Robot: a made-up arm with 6 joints. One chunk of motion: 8 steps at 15 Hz.
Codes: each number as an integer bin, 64 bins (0 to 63) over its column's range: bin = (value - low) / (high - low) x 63, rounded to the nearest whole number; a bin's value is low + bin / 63 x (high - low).
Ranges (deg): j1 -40..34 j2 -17..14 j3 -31..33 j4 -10..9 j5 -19..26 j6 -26..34
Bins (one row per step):
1: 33 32 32 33 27 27
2: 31 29 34 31 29 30
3: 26 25 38 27 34 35
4: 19 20 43 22 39 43
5: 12 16 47 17 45 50
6: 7 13 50 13 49 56
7: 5 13 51 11 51 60
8: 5 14 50 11 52 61
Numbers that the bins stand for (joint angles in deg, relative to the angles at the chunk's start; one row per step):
1: -1.24 -1.25 1.51 -0.05 0.29 -0.29
2: -3.59 -2.73 3.54 -0.65 1.71 2.57
3: -9.46 -4.70 7.60 -1.86 5.29 7.33
4: -17.68 -7.16 12.68 -3.37 8.86 14.95
5: -25.90 -9.13 16.75 -4.87 13.14 21.62
6: -31.78 -10.60 19.79 -6.08 16.00 27.33
7: -34.13 -10.60 20.81 -6.68 17.43 31.14
8: -34.13 -10.11 19.79 -6.68 18.14 32.10

